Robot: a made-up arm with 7 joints. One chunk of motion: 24 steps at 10 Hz.
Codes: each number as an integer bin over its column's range. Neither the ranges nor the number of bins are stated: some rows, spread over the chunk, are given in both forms.
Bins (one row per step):
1: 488 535 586 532 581 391 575
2: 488 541 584 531 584 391 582
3: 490 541 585 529 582 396 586
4: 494 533 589 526 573 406 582
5: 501 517 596 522 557 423 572
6: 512 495 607 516 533 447 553
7: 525 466 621 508 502 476 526
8: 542 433 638 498 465 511 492
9: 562 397 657 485 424 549 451
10: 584 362 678 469 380 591 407
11: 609 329 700 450 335 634 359
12: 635 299 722 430 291 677 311
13: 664 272 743 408 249 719 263
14: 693 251 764 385 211 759 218
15: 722 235 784 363 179 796 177
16: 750 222 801 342 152 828 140
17: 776 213 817 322 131 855 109
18: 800 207 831 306 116 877 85
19: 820 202 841 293 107 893 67
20: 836 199 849 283 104 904 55
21: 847 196 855 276 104 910 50
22: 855 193 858 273 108 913 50
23: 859 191 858 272 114 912 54
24: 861 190 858 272 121 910 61
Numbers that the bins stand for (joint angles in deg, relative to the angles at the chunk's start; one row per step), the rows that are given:
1: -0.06 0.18 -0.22 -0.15 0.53 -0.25 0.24
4: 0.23 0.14 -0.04 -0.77 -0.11 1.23 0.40
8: 2.58 -1.76 2.96 -3.65 -8.76 11.64 -1.67
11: 5.87 -3.74 6.74 -8.60 -19.17 23.83 -4.73
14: 9.99 -5.23 10.65 -15.31 -29.10 36.22 -7.98
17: 14.06 -5.95 13.89 -21.80 -35.51 45.73 -10.49
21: 17.54 -6.27 16.21 -26.54 -37.67 51.18 -11.85
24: 18.23 -6.39 16.39 -26.96 -36.31 51.18 -11.60
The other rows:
2: -0.06 0.29 -0.34 -0.25 0.77 -0.25 0.40
3: 0.03 0.29 -0.28 -0.46 0.61 0.24 0.49
5: 0.57 -0.17 0.39 -1.18 -1.40 2.92 0.17
6: 1.11 -0.59 1.06 -1.80 -3.32 5.30 -0.27
7: 1.75 -1.14 1.92 -2.62 -5.80 8.17 -0.89
9: 3.57 -2.45 4.12 -4.99 -12.05 15.41 -2.62
10: 4.64 -3.12 5.40 -6.64 -15.57 19.57 -3.63
12: 7.15 -4.31 8.09 -10.67 -22.70 28.09 -5.84
13: 8.57 -4.83 9.37 -12.93 -26.06 32.25 -6.94
15: 11.41 -5.53 11.87 -17.57 -31.67 39.88 -8.92
16: 12.79 -5.78 12.91 -19.74 -33.83 43.05 -9.78
18: 15.24 -6.06 14.74 -23.45 -36.71 47.91 -11.04
19: 16.22 -6.16 15.35 -24.79 -37.43 49.50 -11.46
20: 17.01 -6.22 15.84 -25.82 -37.67 50.59 -11.73
22: 17.94 -6.33 16.39 -26.85 -37.35 51.48 -11.85
23: 18.13 -6.37 16.39 -26.96 -36.87 51.38 -11.76

